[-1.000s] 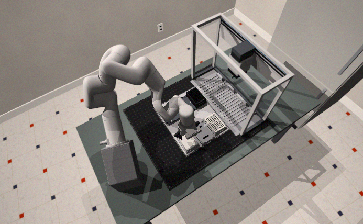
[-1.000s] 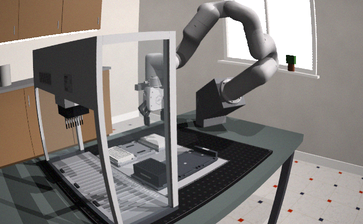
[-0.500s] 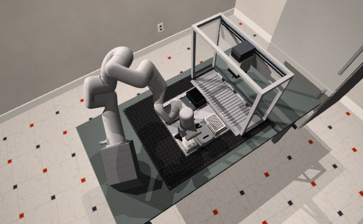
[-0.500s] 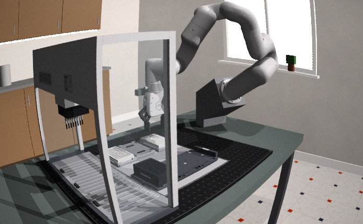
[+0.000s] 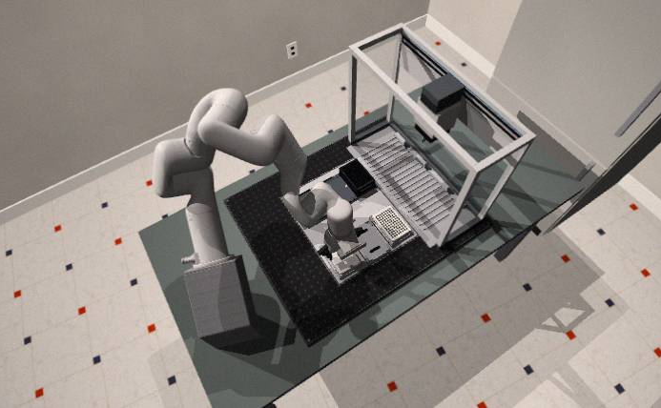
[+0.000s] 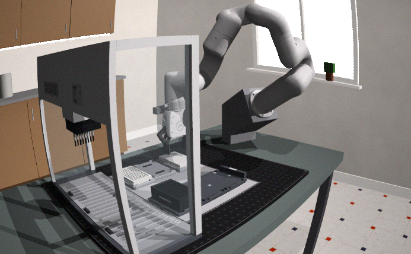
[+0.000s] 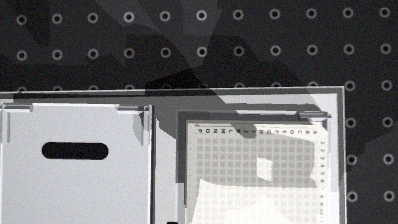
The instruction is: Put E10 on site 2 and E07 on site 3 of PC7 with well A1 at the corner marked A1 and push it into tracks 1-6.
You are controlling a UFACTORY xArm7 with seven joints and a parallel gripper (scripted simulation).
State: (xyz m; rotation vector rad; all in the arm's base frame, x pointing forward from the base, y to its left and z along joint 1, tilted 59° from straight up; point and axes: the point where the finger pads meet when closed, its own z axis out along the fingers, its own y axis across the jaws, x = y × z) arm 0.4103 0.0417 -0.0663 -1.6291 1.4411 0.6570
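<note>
The nest S1 lies 60 mm below my hand. From my hand the other things lie so: nest S2: 110 mm ahead, 60 mm below, 20 mm to the left; white 96-well plate E01: 210 mm ahead, 50 mm to the left, 50 mm below; plate carrier PC7: 250 mm to the left, 60 mm ahead, 50 mm below.
</note>
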